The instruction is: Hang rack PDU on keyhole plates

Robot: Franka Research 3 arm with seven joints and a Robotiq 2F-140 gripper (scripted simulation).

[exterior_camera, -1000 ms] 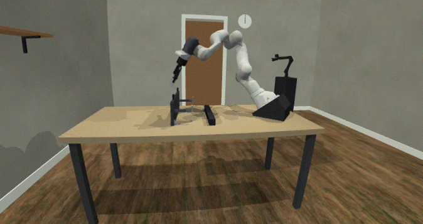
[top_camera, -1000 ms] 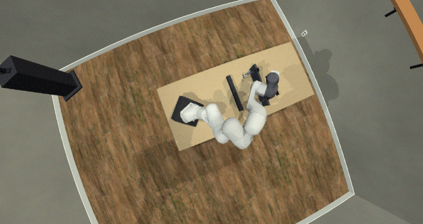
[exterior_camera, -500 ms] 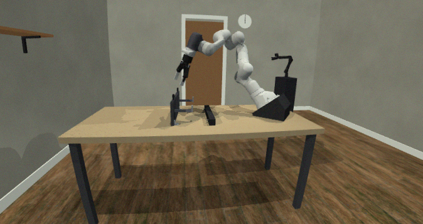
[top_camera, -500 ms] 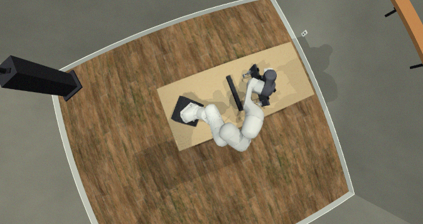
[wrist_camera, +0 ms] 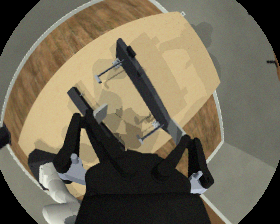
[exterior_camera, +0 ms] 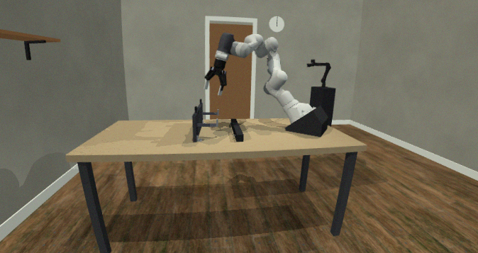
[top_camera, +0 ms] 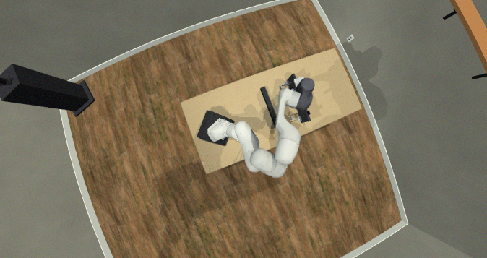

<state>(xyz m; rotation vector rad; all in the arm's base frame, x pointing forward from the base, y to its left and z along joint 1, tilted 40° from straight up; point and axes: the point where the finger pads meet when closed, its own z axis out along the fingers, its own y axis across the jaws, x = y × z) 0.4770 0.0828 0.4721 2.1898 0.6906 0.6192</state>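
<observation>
My gripper is now 27 cm above the rack PDU, 14 cm past it and 7 cm to the right of it. From my hand the other things lie so: stand: 21 cm below, 10 cm ahead, 3 cm to the right.
</observation>
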